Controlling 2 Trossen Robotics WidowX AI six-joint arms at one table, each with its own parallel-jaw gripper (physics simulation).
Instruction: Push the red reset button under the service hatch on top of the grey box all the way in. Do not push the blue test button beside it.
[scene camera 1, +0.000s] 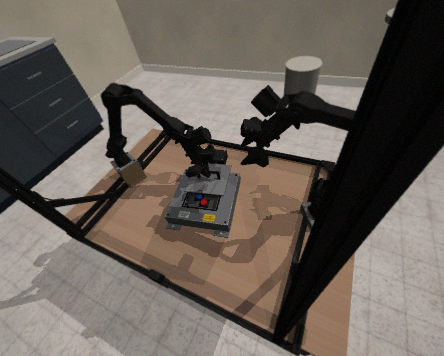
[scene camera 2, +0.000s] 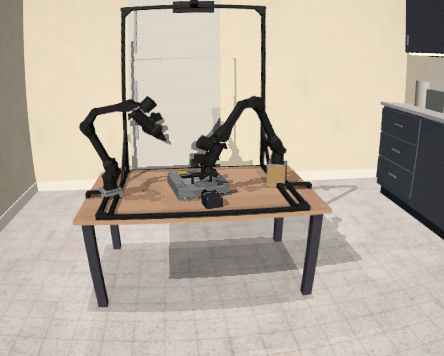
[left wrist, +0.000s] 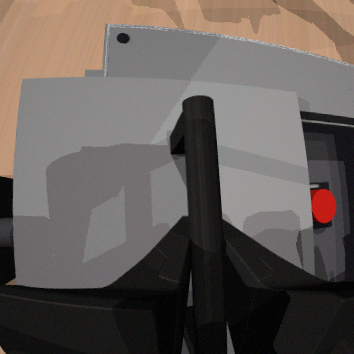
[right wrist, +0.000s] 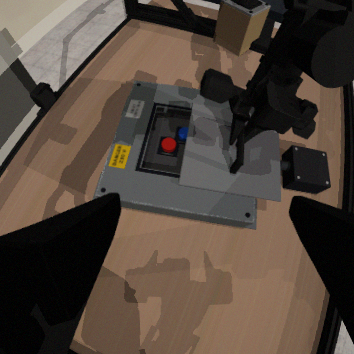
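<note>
The grey box (scene camera 1: 232, 192) (scene camera 2: 185, 190) (left wrist: 150, 55) (right wrist: 150, 195) lies on the table. Its hatch plate (scene camera 1: 200, 185) (left wrist: 260, 130) (right wrist: 210, 170) is slid off part of the opening and overhangs the box's edge. The red button (scene camera 1: 204, 202) (left wrist: 324, 205) (right wrist: 169, 145) and the blue button (scene camera 1: 199, 196) (right wrist: 183, 133) show uncovered beside the plate's edge; the blue one is hidden in the left wrist view. My left gripper (scene camera 1: 200, 172) (left wrist: 199, 223) is shut on the hatch's black handle (left wrist: 200, 150) (right wrist: 237, 162). My right gripper (right wrist: 206, 203) is open and empty, raised away from the box.
A black block (scene camera 1: 218, 156) (scene camera 2: 212, 199) (right wrist: 306, 170) stands close to the hatch's overhanging end. A brown block (scene camera 1: 132, 175) (scene camera 2: 276, 175) (right wrist: 241, 25) is at the left arm's base. A black frame (scene camera 2: 160, 215) runs along the table edges.
</note>
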